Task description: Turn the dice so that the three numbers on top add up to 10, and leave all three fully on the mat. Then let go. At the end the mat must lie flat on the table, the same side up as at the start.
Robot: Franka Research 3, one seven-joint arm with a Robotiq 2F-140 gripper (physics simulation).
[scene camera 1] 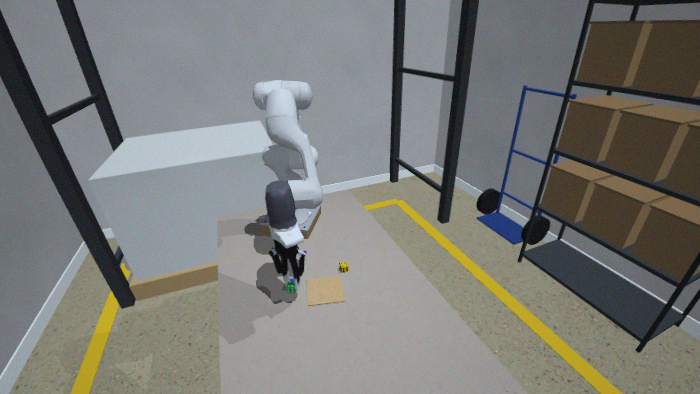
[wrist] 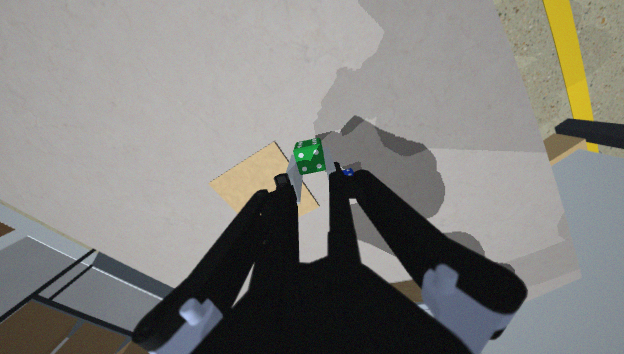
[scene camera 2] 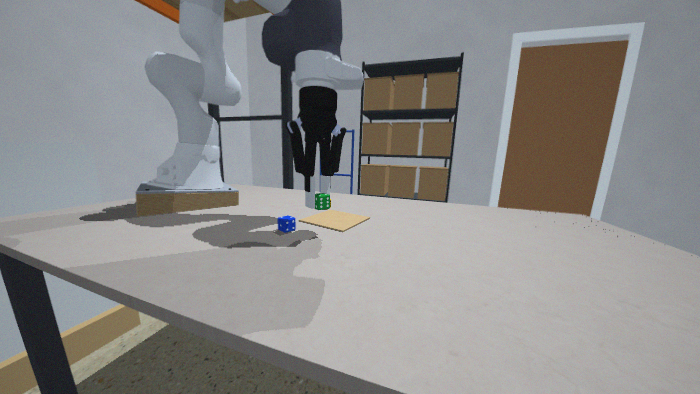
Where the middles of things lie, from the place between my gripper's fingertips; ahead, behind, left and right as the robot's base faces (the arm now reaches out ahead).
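Scene:
There is the green die (wrist: 309, 156), 1 cm ahead of my hand, 1 cm to the right of it and 1 cm above it. As for the tan mat (scene camera 1: 326, 290), my hand is 6 cm above it and 12 cm to the right of it, and still 1 cm short of it.

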